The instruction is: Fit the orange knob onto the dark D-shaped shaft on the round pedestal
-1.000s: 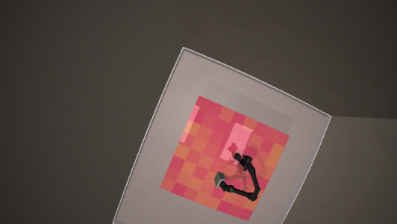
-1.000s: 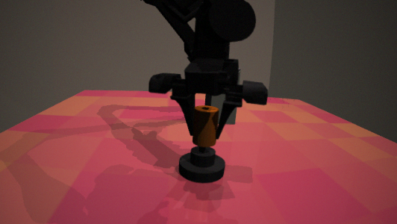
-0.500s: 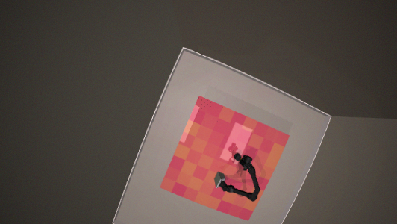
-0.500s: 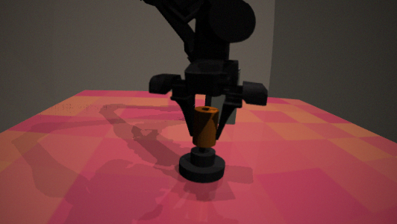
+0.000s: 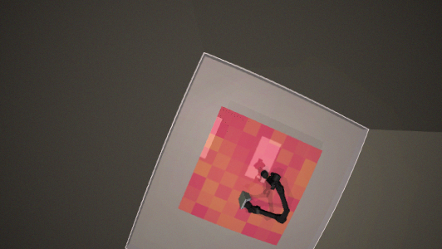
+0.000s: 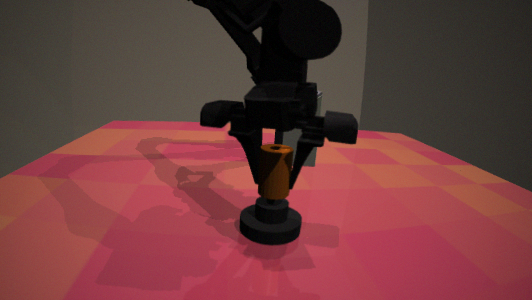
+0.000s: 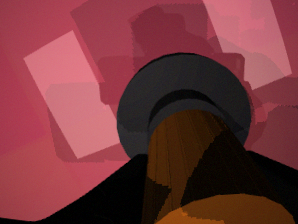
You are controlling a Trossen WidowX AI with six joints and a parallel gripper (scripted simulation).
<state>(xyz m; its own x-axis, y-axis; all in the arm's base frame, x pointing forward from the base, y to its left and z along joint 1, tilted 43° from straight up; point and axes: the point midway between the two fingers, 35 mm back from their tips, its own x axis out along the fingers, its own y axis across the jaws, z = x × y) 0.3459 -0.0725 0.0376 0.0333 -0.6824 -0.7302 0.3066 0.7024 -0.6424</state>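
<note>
Now: the dark pedestal 3 cm below my gripper tip. Also, from my gripper tip: orange knob: 2 cm above.
</note>
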